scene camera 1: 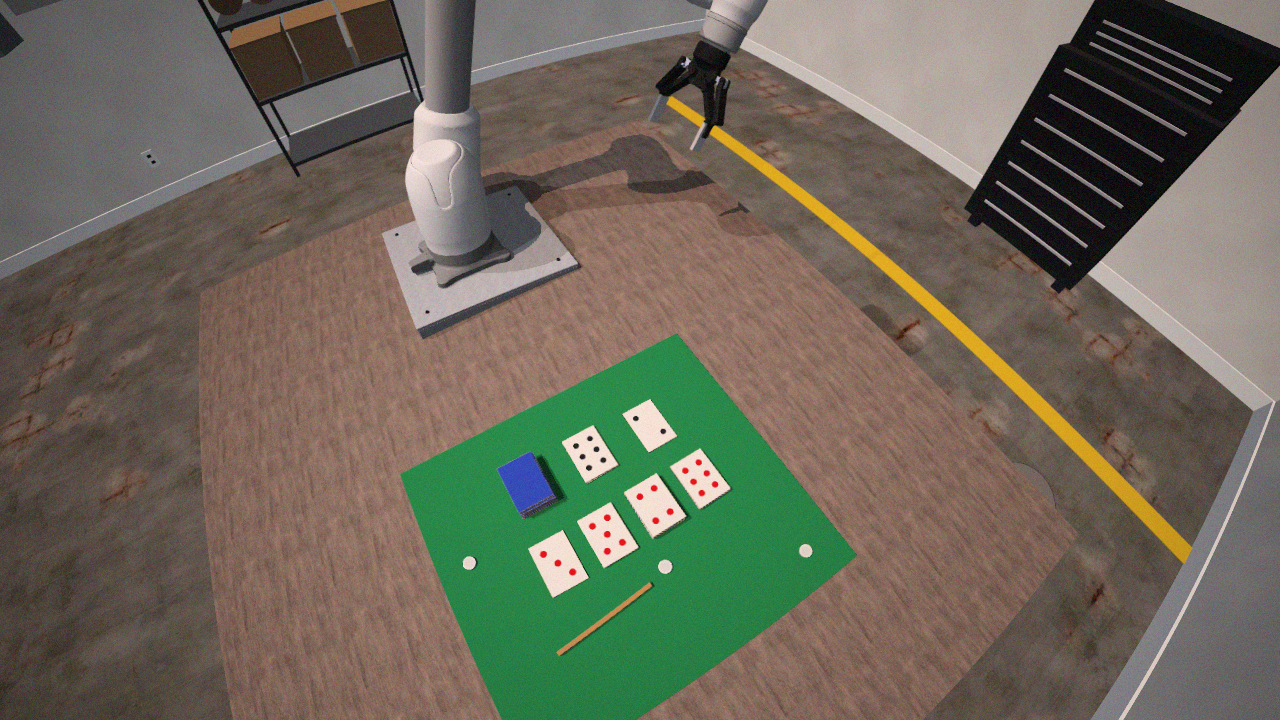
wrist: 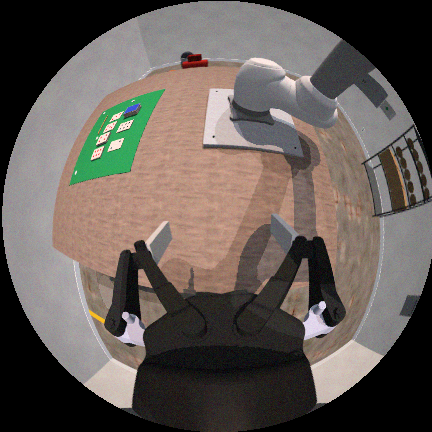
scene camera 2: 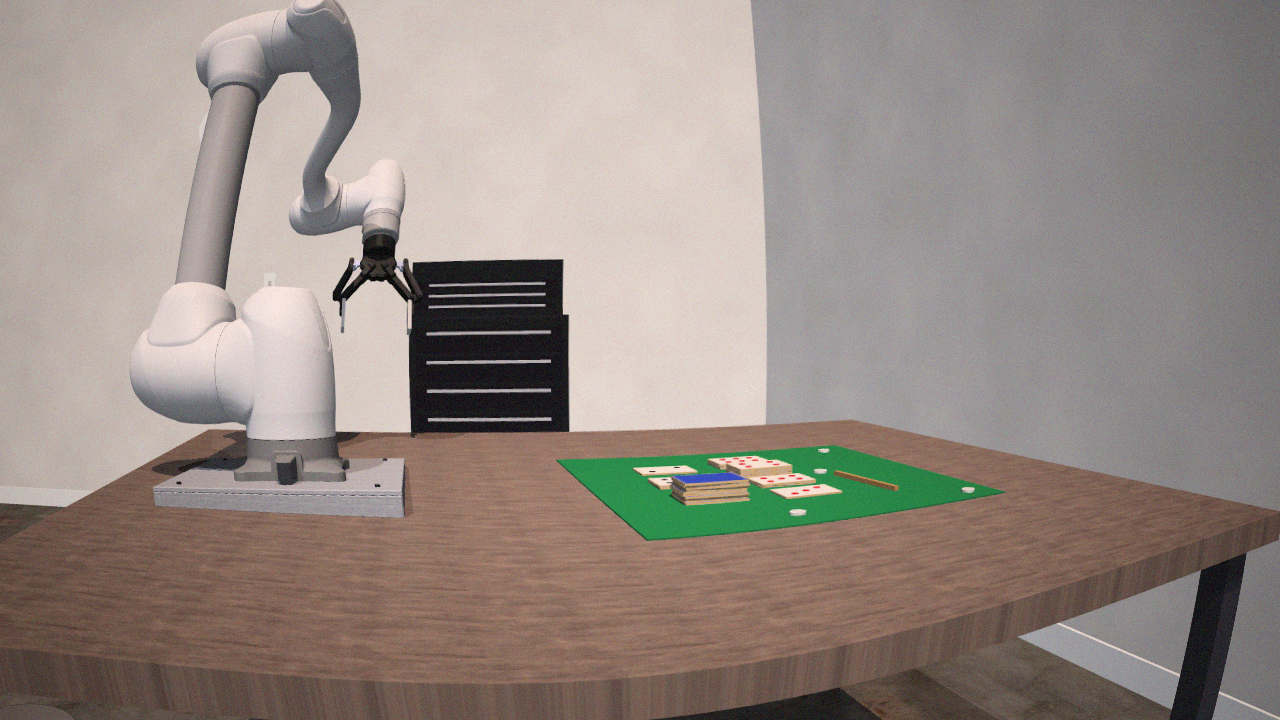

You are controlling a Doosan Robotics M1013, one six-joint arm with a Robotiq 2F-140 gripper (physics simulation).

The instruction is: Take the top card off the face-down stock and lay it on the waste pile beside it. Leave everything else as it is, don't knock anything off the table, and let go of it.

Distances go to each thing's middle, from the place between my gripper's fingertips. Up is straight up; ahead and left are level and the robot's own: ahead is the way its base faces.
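Labels:
With the green mat (scene camera 1: 736, 568) as my reference, I find my hand 24 cm above it, 53 cm to the left of it and 58 cm short of it.

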